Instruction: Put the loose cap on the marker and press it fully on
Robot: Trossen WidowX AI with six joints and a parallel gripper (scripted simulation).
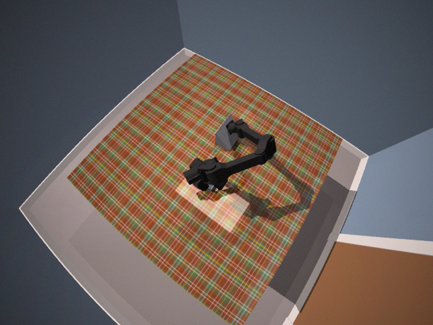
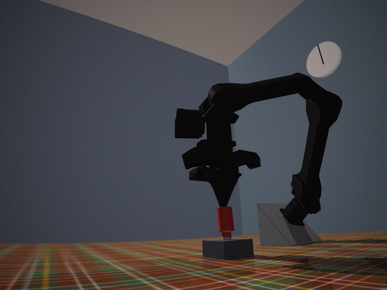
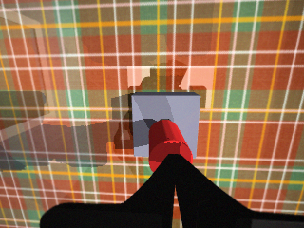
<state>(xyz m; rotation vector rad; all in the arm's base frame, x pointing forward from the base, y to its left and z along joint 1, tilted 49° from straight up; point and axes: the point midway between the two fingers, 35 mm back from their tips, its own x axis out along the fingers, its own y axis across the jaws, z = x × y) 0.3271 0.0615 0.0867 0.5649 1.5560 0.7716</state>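
The red marker cap lies 20 mm below my gripper tip.
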